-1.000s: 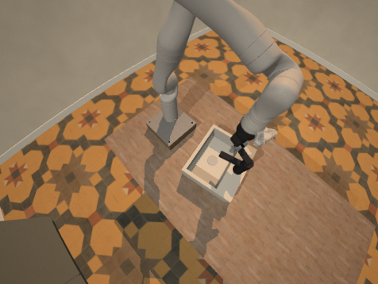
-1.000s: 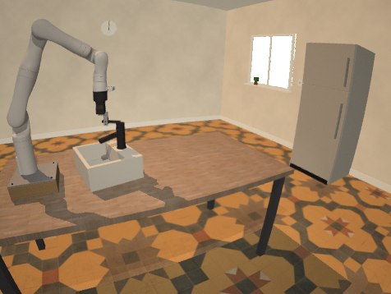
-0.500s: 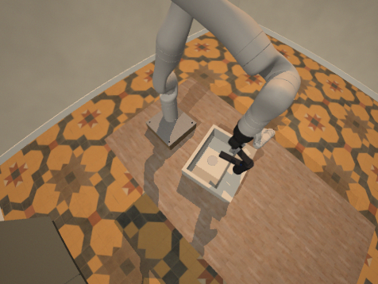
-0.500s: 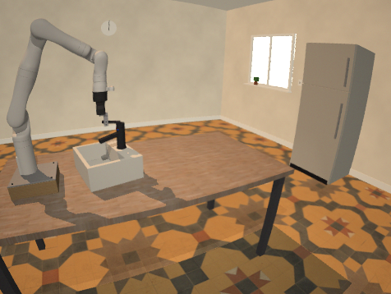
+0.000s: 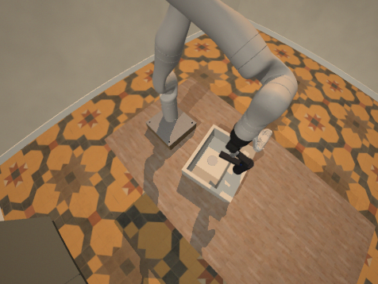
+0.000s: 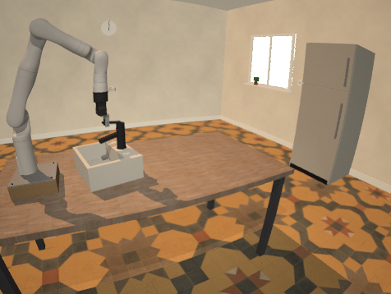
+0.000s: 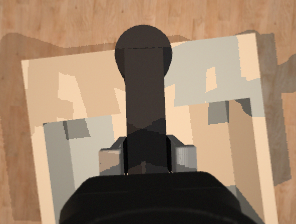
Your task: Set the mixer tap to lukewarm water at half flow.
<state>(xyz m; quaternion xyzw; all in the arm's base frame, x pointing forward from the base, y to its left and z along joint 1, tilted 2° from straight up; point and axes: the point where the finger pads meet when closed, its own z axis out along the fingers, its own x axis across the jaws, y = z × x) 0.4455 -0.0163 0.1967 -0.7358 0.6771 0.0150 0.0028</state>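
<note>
My gripper is now 30 mm short of the black lever. From my hand the other things lie so: sink basin: 240 mm below, 40 mm behind, 10 mm to the right; then black mixer tap: 50 mm below, 50 mm ahead.
</note>
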